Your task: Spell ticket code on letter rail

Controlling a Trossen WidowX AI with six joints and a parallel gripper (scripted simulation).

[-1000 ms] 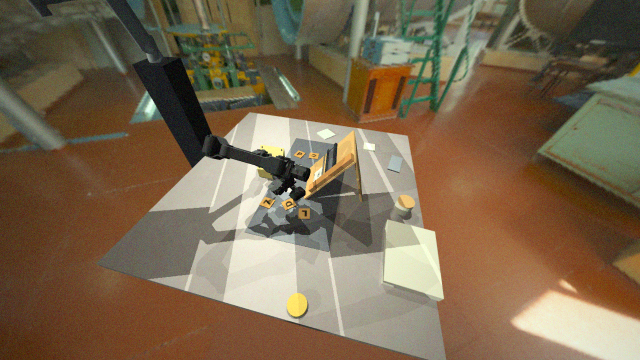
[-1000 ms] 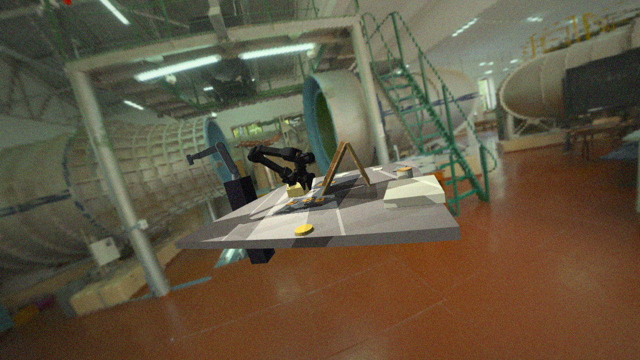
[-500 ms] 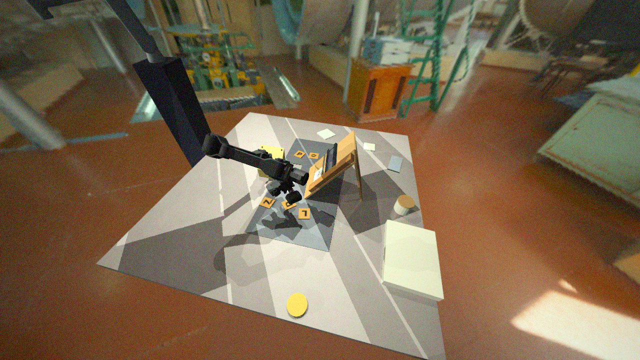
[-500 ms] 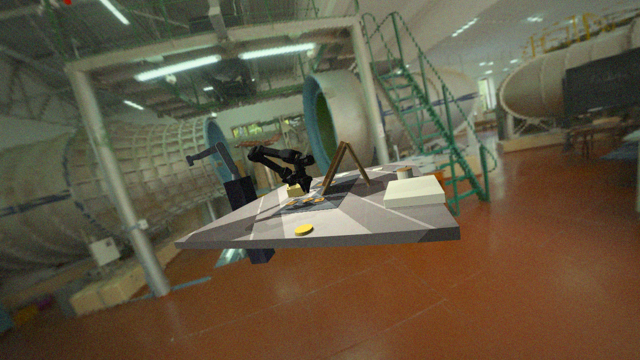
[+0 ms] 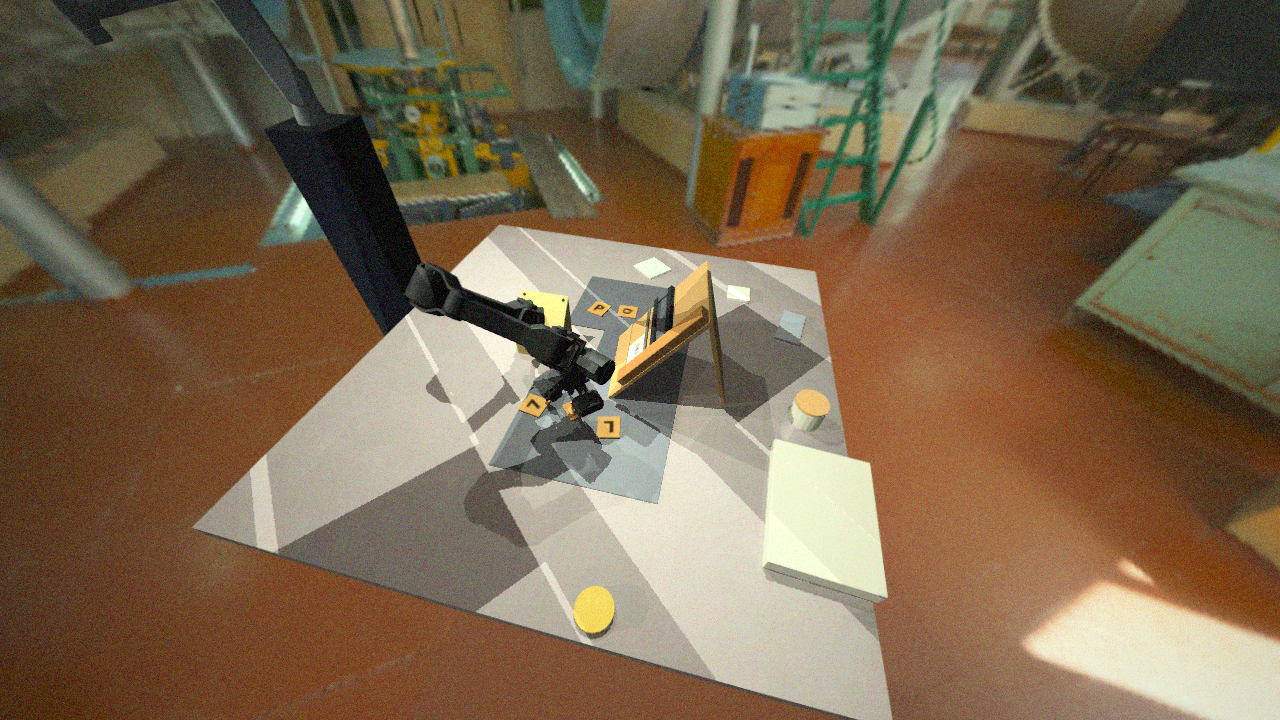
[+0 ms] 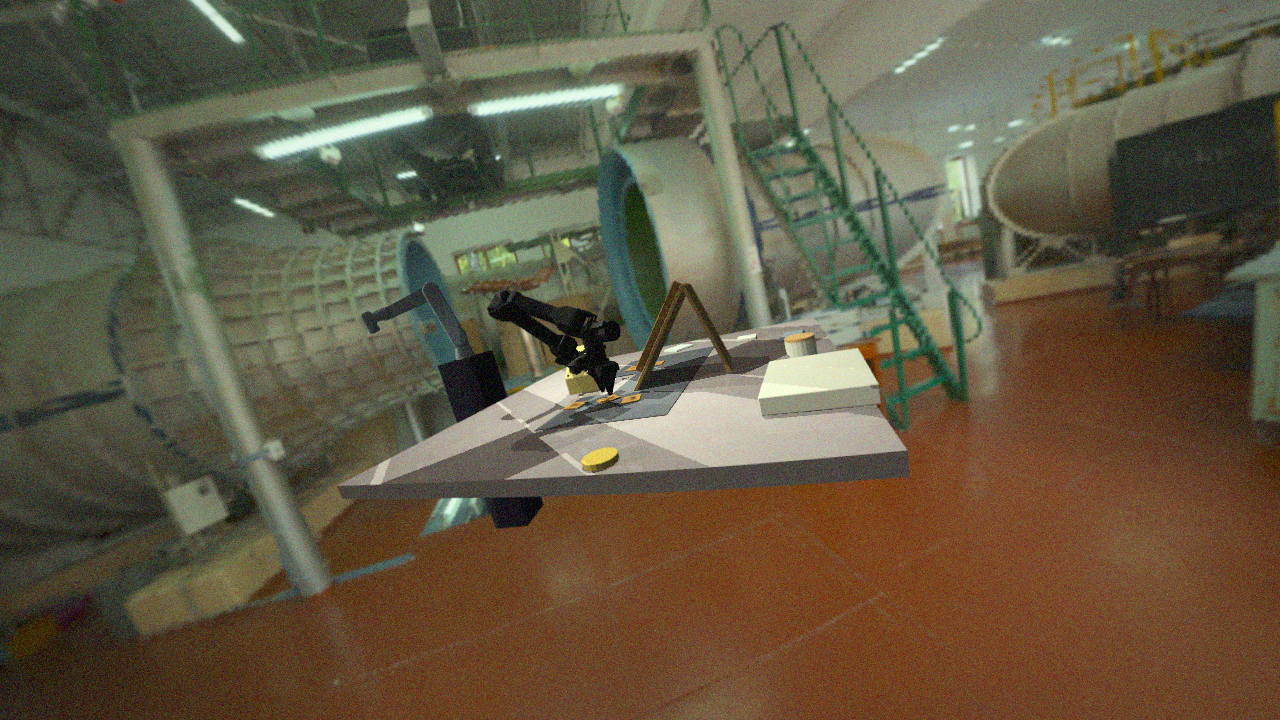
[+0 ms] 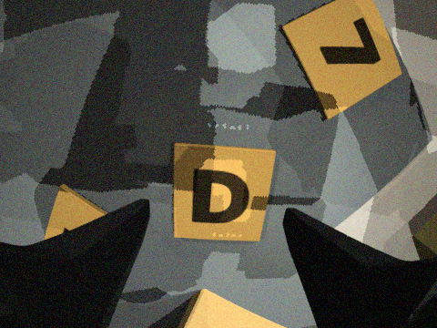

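Now: the white ticket 14 cm ahead of my gripper tip, 15 cm to the left of it and 6 cm above it. From my gripper tip the other things lie so: mat (4 cm ahead, 19 cm to the left, 2 cm below); cream block (55 cm ahead, 22 cm to the right); yellow disc (11 cm ahead, 43 cm to the right, 1 cm below).
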